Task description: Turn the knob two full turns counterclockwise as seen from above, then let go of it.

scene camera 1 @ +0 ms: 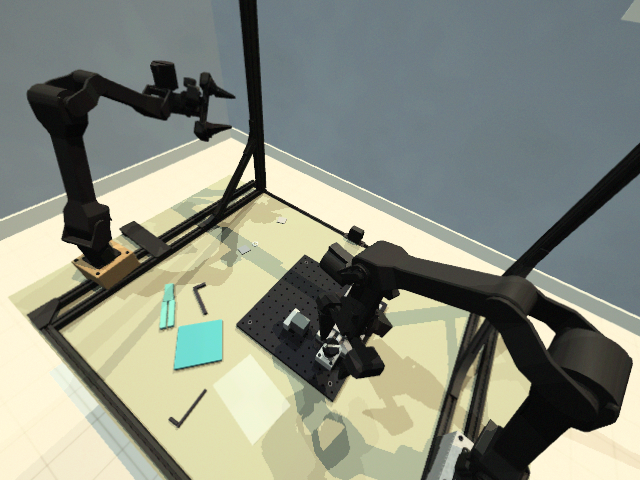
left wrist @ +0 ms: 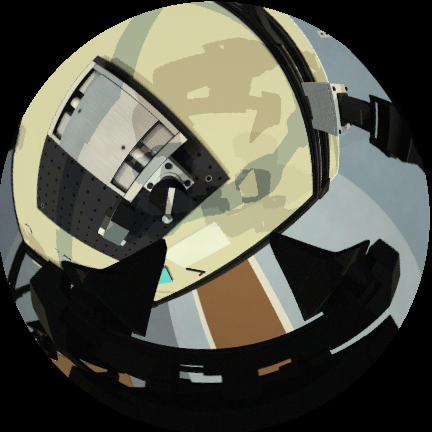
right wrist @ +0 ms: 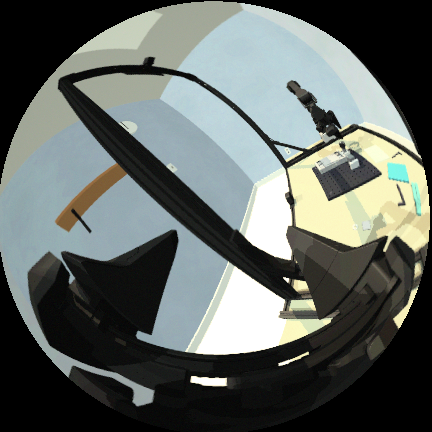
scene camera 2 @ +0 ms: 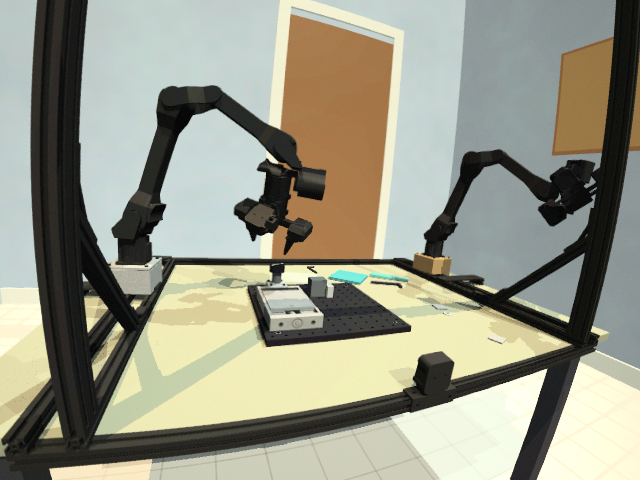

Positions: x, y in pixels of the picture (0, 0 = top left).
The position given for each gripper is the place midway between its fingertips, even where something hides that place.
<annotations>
The left gripper (scene camera 1: 330, 358) is open and holds nothing. Also in view: a translucent sheet (scene camera 1: 252, 398). The right gripper (scene camera 2: 583, 195) is open and holds nothing.
</annotations>
